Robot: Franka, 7 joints.
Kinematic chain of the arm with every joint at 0, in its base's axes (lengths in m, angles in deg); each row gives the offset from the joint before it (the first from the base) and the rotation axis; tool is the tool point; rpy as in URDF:
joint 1: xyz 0 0 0.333 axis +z
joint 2: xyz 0 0 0 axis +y
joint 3: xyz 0 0 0.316 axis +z
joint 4: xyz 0.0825 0 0 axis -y
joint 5: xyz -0.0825 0 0.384 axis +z
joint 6: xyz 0 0 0 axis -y
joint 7: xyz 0.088 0 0 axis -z
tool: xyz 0 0 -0.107 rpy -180 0 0
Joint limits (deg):
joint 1: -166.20..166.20
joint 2: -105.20..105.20
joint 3: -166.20..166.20
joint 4: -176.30..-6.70
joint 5: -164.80..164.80
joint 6: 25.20..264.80
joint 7: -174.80..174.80
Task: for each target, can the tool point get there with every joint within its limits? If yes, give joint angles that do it. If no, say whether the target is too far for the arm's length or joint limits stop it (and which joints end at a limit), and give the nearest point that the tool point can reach.
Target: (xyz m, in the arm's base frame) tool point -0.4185 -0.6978 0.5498
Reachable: yes | joints 71.19 -83.62 71.23 -28.54 52.59 176.91 29.92
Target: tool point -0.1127 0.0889 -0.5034
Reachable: no: joint limits stop it (at a limit: joint 2) | nearest point -0.1377 0.1086 -0.3497 | short by 0.157 m
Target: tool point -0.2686 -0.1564 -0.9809
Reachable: no: too far | nearest point -0.2558 -0.1489 -0.3606 | short by 0.620 m
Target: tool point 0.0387 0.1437 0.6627
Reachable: yes | joints 89.70 -65.60 16.17 -149.96 -81.83 55.31 -75.17
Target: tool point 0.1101 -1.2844 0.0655
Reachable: no: too far | nearest point 0.0717 -0.8369 0.1587 | short by 0.459 m
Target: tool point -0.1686 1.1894 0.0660
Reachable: no: too far | nearest point -0.1175 0.8292 0.1469 | short by 0.373 m
